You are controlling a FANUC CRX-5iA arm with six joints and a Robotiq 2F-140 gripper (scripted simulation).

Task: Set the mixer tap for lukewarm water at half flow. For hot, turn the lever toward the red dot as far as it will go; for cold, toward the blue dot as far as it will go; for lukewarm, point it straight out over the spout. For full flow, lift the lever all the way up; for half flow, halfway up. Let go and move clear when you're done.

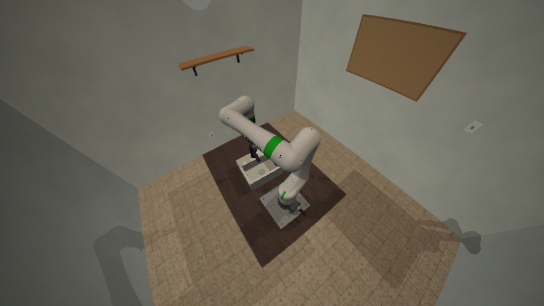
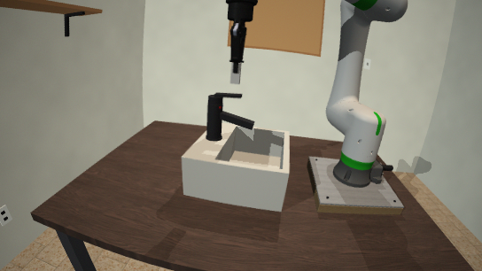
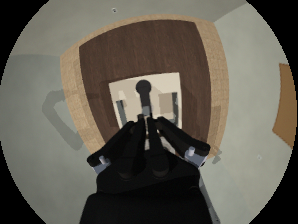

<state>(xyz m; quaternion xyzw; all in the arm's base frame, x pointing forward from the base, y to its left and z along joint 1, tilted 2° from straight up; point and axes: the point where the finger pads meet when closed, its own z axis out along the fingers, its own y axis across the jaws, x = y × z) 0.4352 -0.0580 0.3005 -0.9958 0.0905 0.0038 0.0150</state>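
Right now my hand is 7 cm above the lever and 2 cm short of it. Round my hand: black mixer tap (12 cm below, 4 cm ahead, 1 cm to the right); then white sink basin (31 cm below, 6 cm behind, 1 cm to the left).
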